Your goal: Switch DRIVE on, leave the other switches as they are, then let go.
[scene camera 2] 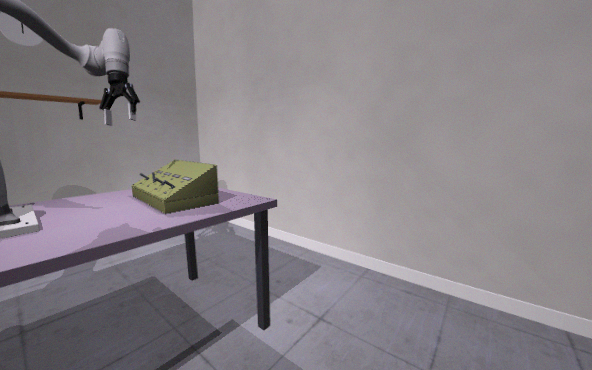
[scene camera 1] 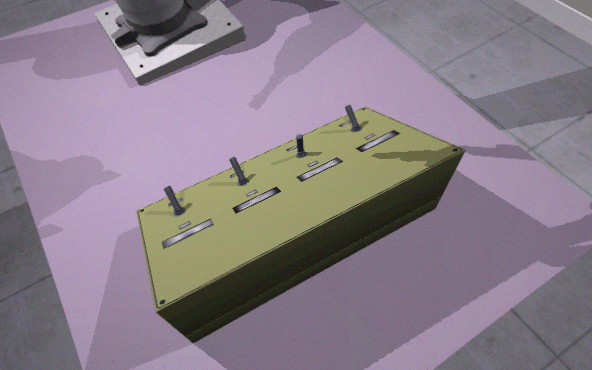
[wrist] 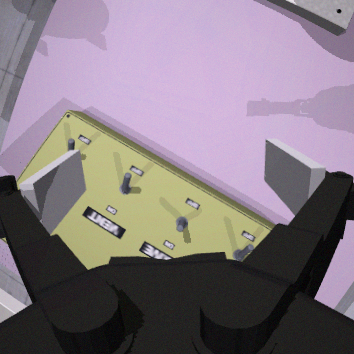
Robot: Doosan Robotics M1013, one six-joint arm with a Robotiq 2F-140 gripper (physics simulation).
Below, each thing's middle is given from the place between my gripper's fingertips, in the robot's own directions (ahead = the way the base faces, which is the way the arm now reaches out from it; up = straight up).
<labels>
Now: hand 20 cm short of the olive switch box (scene camera 1: 233, 245), 6 cm to the left of it and 30 cm above it.
</labels>
